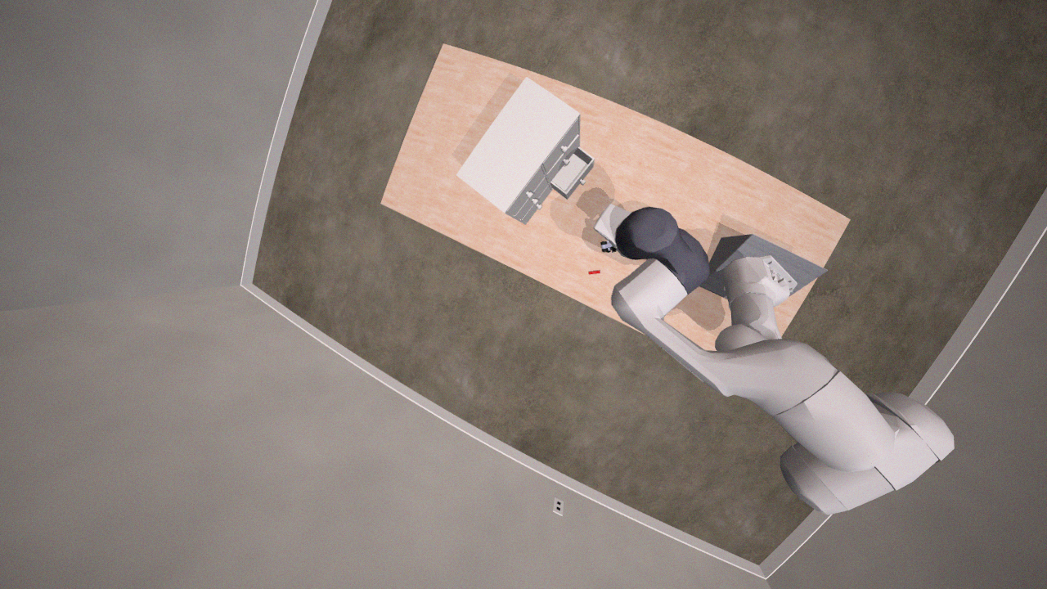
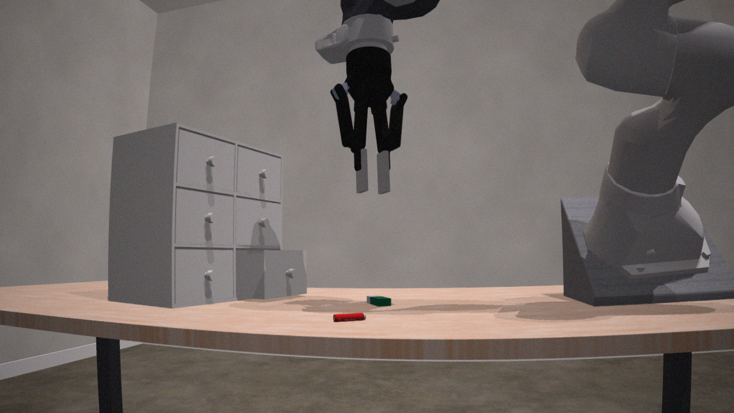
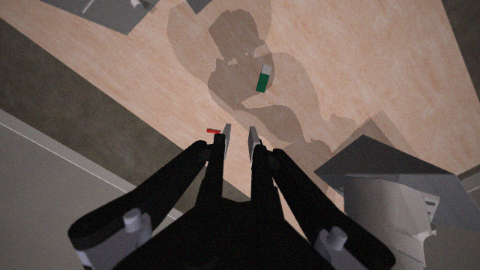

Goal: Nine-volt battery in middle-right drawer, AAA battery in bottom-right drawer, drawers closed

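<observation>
Right now the red AAA battery is 210 mm below my hand, 110 mm to the left of it and 10 mm ahead of it. The rest, counted from my hand: green nine-volt battery 370 mm ahead, 130 mm to the right, 90 mm below.
</observation>
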